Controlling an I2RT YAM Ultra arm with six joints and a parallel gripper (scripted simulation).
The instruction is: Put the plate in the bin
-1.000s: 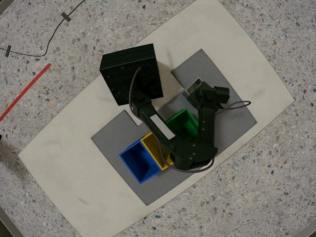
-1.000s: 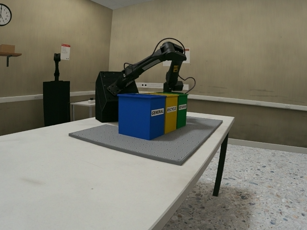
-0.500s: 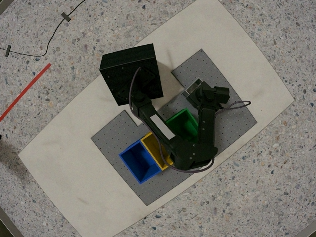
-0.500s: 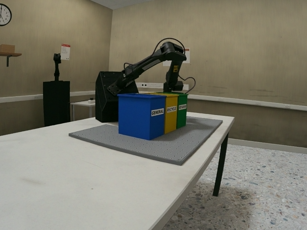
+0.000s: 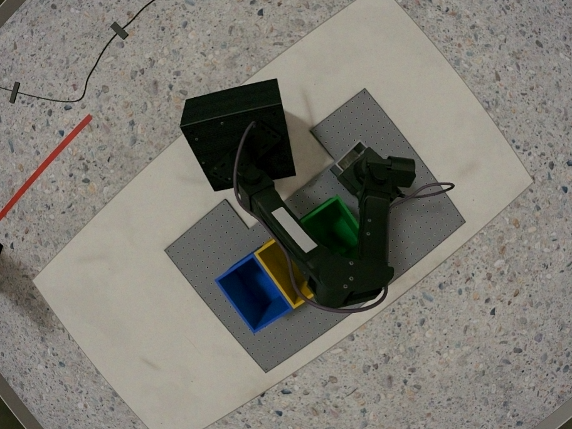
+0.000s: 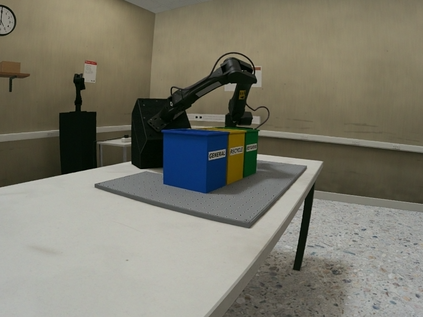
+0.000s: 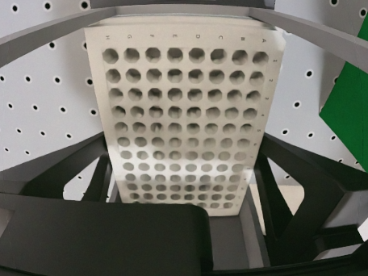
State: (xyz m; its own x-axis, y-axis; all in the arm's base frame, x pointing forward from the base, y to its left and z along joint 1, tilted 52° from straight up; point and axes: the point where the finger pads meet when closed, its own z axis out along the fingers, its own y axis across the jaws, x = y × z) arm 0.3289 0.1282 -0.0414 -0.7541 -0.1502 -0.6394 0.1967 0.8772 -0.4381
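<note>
Now: hand 20 mm short of the green returns bin, 190 mm to the left of it and 50 mm below it. Also, from my hand: yellow bin 30 mm behind, 310 mm to the right, 50 mm above; then 96-well plate right at my hand; then blue bin 80 mm behind, 430 mm to the right, 50 mm above.
</note>
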